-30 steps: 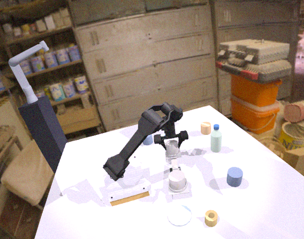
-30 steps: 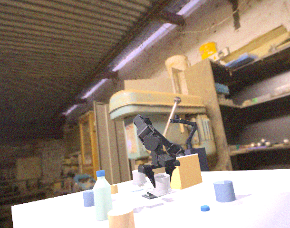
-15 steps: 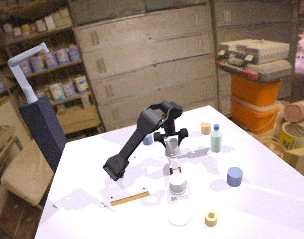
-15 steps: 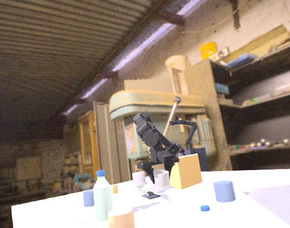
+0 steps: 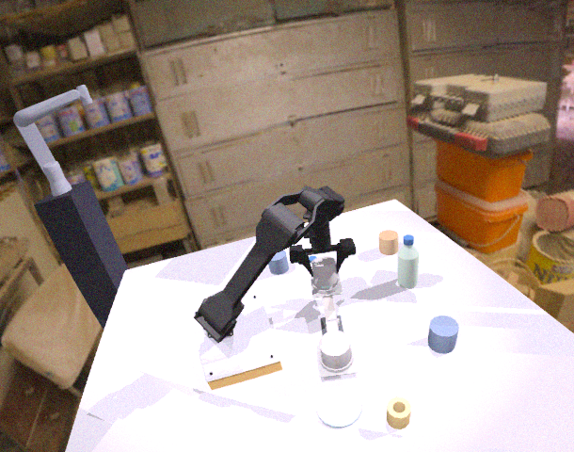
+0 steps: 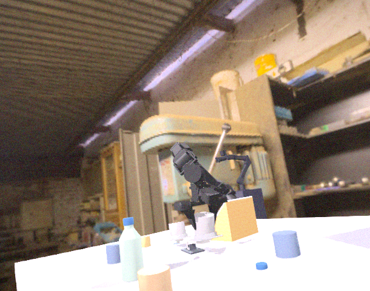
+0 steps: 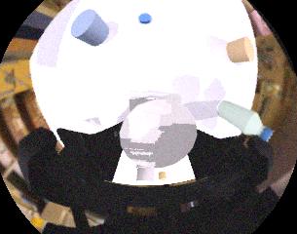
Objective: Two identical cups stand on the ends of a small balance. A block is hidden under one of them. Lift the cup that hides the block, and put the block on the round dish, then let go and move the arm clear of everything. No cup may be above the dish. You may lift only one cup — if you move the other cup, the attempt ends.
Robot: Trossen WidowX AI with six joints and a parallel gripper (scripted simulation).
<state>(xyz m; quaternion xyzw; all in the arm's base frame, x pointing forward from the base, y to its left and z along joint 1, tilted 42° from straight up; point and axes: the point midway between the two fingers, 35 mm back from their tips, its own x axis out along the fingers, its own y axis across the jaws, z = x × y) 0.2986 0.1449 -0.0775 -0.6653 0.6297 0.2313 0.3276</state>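
The pale green block is 10 mm to the right of my gripper tip and 20 mm below it. Round my gripper tip: tan cylinder 290 mm ahead, 180 mm to the left, 60 mm below; then pale green bottle 260 mm ahead, 10 mm to the right, 20 mm above; then blue cap 10 mm behind, 230 mm to the left, 90 mm below.
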